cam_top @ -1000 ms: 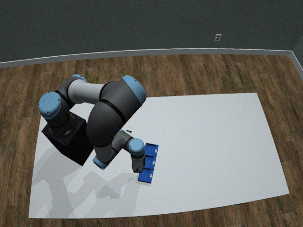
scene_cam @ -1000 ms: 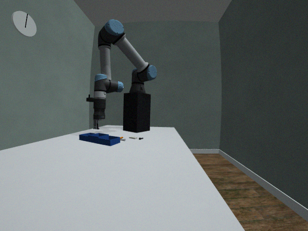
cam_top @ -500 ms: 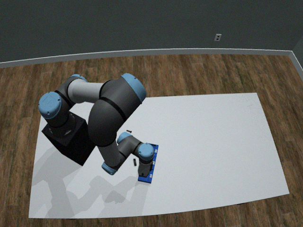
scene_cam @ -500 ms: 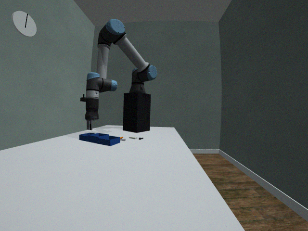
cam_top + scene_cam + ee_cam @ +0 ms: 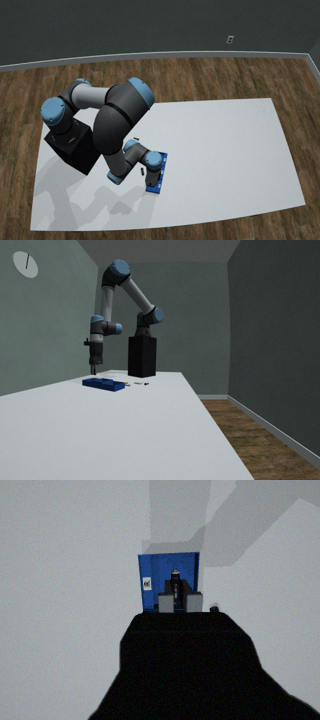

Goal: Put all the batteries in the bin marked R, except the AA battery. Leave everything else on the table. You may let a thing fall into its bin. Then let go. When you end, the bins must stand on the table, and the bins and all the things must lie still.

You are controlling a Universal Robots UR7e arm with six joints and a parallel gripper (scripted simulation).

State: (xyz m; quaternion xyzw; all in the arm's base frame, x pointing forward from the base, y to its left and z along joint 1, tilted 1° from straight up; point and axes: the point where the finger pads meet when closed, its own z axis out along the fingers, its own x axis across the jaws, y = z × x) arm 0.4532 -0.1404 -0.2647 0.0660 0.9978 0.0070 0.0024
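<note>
The orange battery is 17 cm to the left of my hand, 10 cm behind it and 7 cm below it. Round my hand: silver bolt 21 cm to the left, 7 cm below, 5 cm behind; then dotted piece 24 cm to the left, 14 cm behind, 7 cm below; then blue three-compartment bin tray 8 cm to the left, 6 cm below, 2 cm ahead.
</note>
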